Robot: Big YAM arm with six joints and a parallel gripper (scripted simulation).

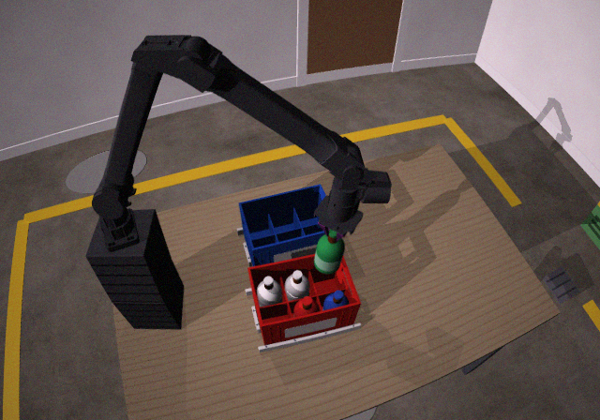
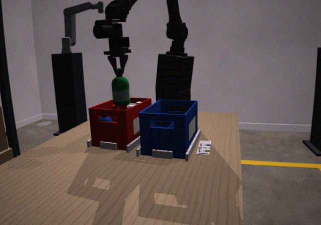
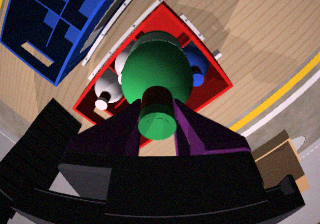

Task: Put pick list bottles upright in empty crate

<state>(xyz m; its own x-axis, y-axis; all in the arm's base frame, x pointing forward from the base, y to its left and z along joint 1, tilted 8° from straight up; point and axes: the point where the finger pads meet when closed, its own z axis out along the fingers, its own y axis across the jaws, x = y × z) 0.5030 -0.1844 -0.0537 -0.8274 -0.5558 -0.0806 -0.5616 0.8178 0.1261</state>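
The green bottle is 60 mm below my hand. The rest, counted from my hand: blue bottle: 240 mm below, 90 mm to the right, 10 mm behind; then red crate: 240 mm below, 90 mm behind, 30 mm to the right; then red bottle: 240 mm below, 100 mm behind, 70 mm to the right.
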